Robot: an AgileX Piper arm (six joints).
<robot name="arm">
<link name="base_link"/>
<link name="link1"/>
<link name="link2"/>
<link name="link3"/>
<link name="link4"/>
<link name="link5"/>
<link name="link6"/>
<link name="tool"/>
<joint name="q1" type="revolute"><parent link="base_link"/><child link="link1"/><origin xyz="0 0 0.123" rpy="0 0 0"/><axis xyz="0 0 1"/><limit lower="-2.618" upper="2.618"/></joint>
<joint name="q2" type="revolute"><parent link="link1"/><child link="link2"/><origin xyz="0 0 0" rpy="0 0 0"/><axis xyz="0 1 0"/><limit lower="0" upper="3.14"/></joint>
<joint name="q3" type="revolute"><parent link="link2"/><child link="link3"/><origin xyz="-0.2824 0 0.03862" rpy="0 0 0"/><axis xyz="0 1 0"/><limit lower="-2.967" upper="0"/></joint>
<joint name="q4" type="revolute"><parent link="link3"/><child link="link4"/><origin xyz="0.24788 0 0.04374" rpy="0 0 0"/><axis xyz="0.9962 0 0.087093"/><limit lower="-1.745" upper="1.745"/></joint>
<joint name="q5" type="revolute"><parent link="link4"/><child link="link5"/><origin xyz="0 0 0" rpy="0 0 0"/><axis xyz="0 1 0"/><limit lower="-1.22" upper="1.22"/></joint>
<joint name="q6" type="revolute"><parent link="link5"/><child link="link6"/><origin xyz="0.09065 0 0.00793" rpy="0 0 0"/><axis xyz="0.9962 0 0.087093"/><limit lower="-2.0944" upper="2.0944"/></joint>
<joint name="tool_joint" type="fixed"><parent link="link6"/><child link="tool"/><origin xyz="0 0 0" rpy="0 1.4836 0"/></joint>
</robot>
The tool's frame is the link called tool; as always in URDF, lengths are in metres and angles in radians.
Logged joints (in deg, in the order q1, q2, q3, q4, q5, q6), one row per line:
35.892, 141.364, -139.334, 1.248, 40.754, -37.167
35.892, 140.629, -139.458, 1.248, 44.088, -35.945
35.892, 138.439, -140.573, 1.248, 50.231, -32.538
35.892, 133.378, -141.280, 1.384, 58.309, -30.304
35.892, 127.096, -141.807, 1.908, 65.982, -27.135
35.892, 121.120, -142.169, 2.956, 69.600, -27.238
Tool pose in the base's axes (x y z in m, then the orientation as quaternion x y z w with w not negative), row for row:
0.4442, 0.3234, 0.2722, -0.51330, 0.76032, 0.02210, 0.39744
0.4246, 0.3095, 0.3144, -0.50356, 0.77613, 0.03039, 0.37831
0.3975, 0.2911, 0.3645, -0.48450, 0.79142, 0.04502, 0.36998
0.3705, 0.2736, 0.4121, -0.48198, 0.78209, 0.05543, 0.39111
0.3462, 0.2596, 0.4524, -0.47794, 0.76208, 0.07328, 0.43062
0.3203, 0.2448, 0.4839, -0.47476, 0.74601, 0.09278, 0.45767
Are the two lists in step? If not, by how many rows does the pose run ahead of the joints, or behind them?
The pose runs 2 rows ahead of the joints: the pose in row i belongs to the joints in row i + 2.
